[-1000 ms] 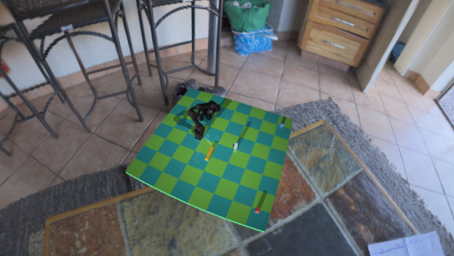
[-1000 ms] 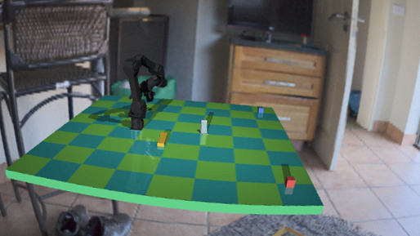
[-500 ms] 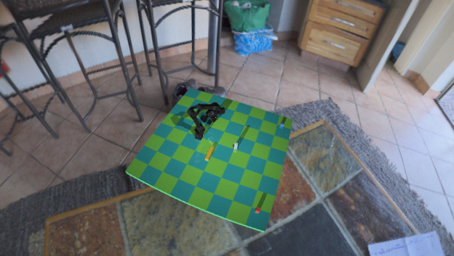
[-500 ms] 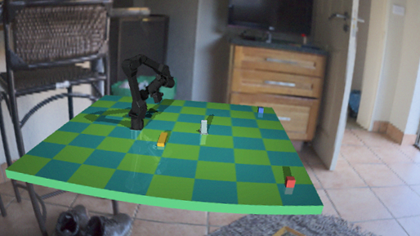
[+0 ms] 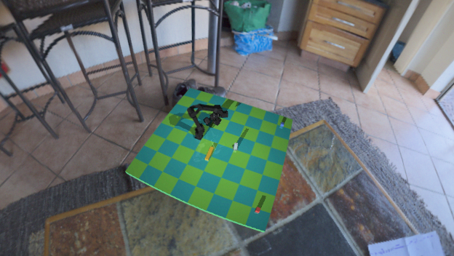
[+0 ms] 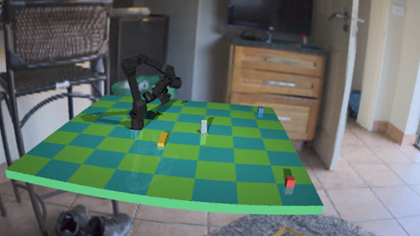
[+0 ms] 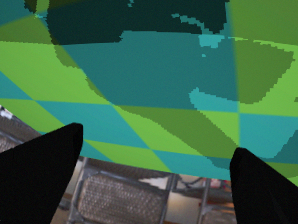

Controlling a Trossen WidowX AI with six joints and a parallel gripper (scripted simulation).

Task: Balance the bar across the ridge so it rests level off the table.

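My gripper tip is now 32 cm to the left of the bar, 15 cm short of it and 9 cm above it. Round my gripper tip: blue cube (71 cm ahead, 32 cm to the left, 9 cm below); then red cube (71 cm ahead, 68 cm to the right, 9 cm below).
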